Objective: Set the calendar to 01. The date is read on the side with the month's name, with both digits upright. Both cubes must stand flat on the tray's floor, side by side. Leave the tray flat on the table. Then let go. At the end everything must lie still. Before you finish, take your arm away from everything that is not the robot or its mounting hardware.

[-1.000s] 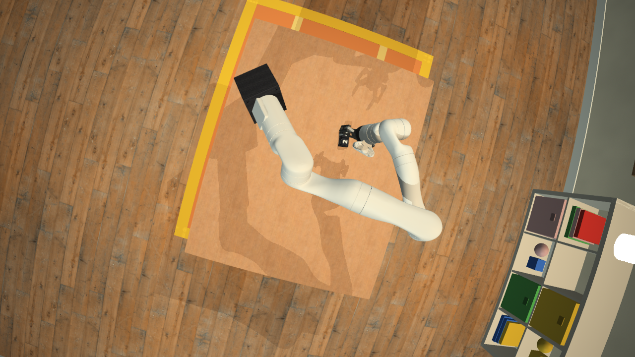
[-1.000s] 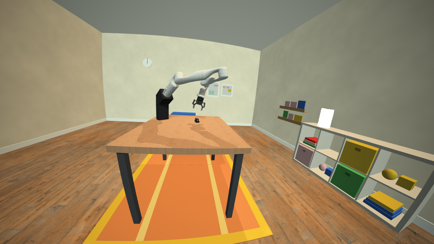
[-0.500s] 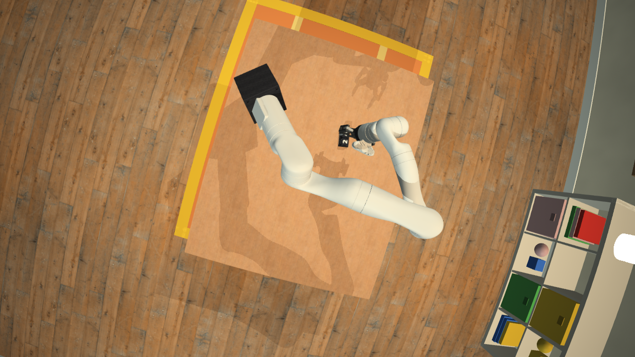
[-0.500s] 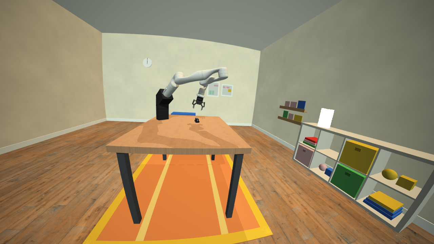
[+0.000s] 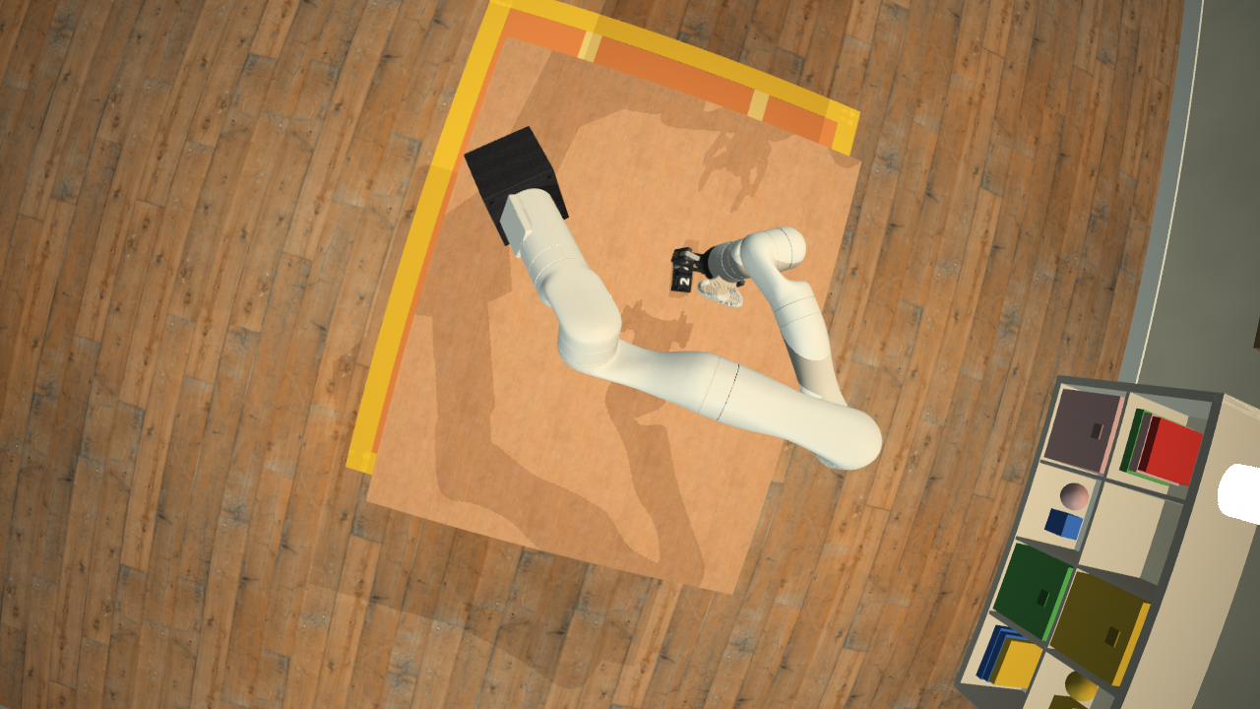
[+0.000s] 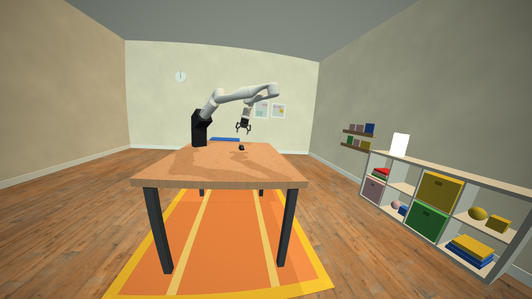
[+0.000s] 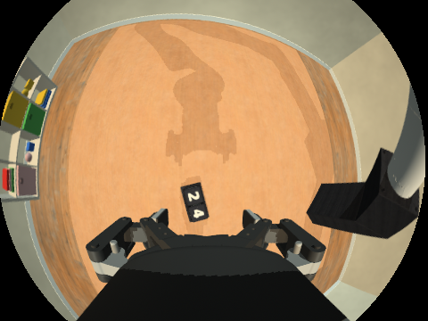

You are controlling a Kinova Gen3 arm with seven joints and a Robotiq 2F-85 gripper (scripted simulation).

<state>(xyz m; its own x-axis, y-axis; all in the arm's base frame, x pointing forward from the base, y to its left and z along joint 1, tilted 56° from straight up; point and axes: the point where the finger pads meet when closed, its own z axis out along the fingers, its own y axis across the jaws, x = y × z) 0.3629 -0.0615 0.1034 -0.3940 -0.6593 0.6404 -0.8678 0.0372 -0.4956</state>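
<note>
The black digit cube lies 10 mm to the right of my hand and 130 mm below it. From my hand the other things lie so: black calendar tray: 150 mm below.
</note>
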